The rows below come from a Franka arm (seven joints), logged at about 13 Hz.
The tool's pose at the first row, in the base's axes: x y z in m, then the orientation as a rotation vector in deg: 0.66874, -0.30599, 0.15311, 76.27, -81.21, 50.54
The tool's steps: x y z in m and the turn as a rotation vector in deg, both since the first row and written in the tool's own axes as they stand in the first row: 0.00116, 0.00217, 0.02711, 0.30, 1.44, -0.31; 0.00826, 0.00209, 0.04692, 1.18, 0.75, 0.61; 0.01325, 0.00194, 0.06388, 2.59, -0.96, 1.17; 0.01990, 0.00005, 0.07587, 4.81, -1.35, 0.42; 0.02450, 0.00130, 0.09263, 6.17, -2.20, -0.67; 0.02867, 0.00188, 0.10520, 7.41, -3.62, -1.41; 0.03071, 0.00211, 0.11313, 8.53, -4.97, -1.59; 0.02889, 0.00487, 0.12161, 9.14, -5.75, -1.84; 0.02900, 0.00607, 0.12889, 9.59, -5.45, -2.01
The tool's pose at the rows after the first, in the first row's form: 0.66219, -0.33171, 0.14705, 75.80, -79.78, 51.37; 0.65942, -0.35252, 0.14842, 76.32, -80.78, 52.32; 0.65707, -0.37005, 0.14855, 78.09, -82.15, 52.90; 0.65736, -0.38358, 0.15144, 80.44, -81.22, 54.00; 0.65364, -0.40060, 0.15139, 82.65, -80.60, 53.91; 0.65124, -0.41362, 0.15201, 84.91, -80.72, 53.62; 0.64983, -0.42169, 0.15182, 86.71, -81.26, 53.64; 0.64560, -0.42882, 0.14806, 87.81, -81.46, 53.52; 0.64322, -0.43558, 0.14630, 88.06, -80.95, 53.94
